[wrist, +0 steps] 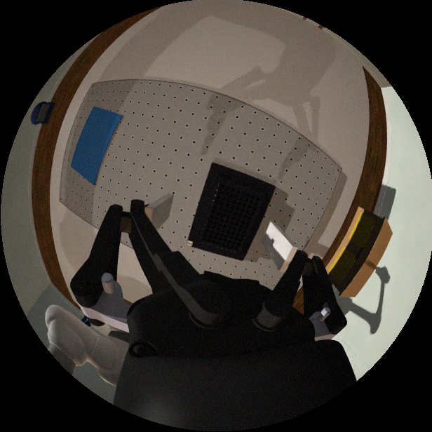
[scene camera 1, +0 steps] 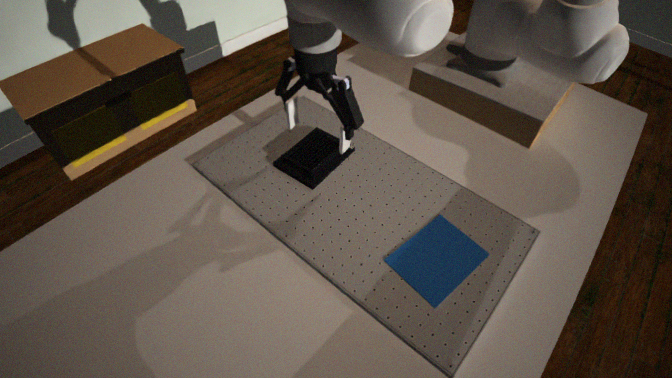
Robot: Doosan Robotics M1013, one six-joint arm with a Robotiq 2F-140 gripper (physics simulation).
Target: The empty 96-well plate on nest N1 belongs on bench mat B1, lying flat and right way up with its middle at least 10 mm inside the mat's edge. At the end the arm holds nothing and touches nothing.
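Where they show: gripper, fingertip midpoint: (scene camera 1: pixel 318 137); arm's base, link origin: (scene camera 1: pixel 486 65).
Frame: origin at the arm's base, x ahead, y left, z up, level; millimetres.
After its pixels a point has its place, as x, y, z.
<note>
The black 96-well plate (scene camera 1: pixel 311 151) {580, -167, -45} (wrist: pixel 234 215) sits flat, wells up, on the black nest N1 (wrist: pixel 201 220), near one end of the perforated board. Plate and nest are hard to tell apart in the dark. The blue bench mat B1 (scene camera 1: pixel 436 261) {631, 200, -69} (wrist: pixel 96 145) lies flat near the other end of the board. My gripper (scene camera 1: pixel 318 139) {588, -138, 20} (wrist: pixel 220 218) is open and empty, pointing down above the plate, with one fingertip out past each side of it. In scene camera 1 one fingertip overlaps the nest's corner; whether it touches is hard to tell.
The grey perforated board (scene camera 1: pixel 345 225) {678, 14, -71} (wrist: pixel 165 125) lies on the pale table (scene camera 1: pixel 210 300) {958, -71, -84} (wrist: pixel 200 55). My arm's base block (scene camera 1: pixel 480 107) {160, 64, -34} stands behind the board. A brown cabinet (scene camera 1: pixel 100 65) (wrist: pixel 367 260) stands on the floor beyond the table's edge.
</note>
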